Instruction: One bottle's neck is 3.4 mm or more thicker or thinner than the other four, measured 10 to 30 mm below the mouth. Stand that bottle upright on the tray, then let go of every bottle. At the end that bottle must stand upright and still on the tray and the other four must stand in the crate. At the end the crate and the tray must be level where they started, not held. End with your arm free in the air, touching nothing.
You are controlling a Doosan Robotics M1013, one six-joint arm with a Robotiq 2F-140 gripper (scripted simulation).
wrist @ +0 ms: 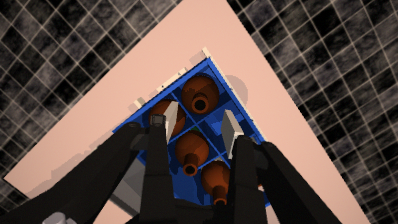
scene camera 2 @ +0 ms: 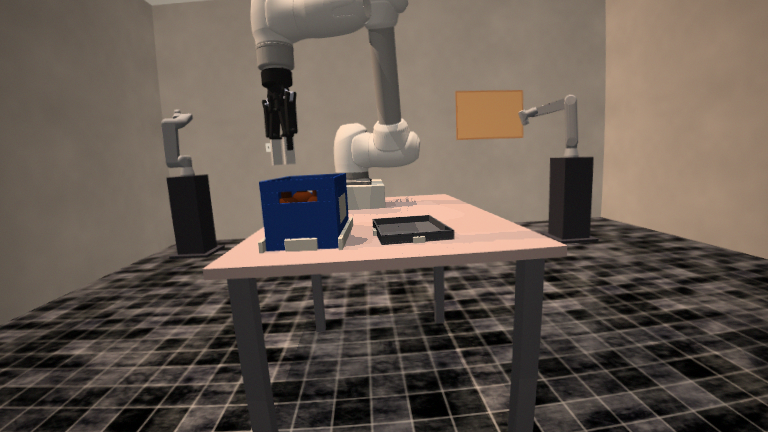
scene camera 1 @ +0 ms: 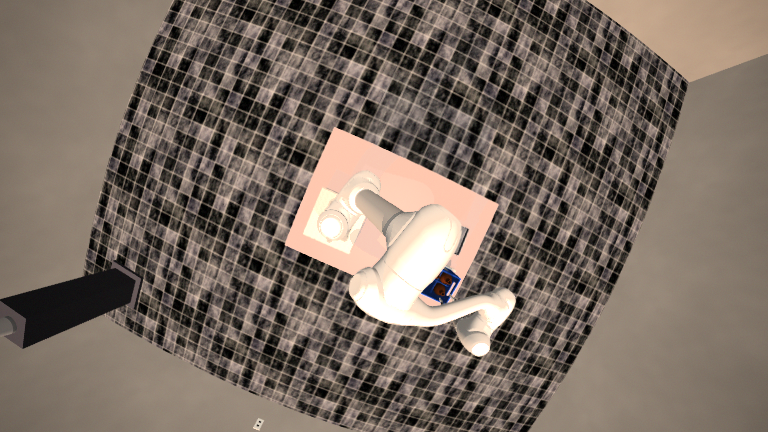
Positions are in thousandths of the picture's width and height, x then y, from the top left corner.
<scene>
I see my gripper (scene camera 2: 369,381), a dark tray (scene camera 2: 515,534), a blue crate (scene camera 2: 424,508), a glass bottle (wrist: 541,783) and a glass bottle (wrist: 484,663).
The dark tray shows as well in the wrist view (wrist: 320,873). The blue crate shows as well in the wrist view (wrist: 476,842). My gripper is seen too in the wrist view (wrist: 504,520).
</scene>
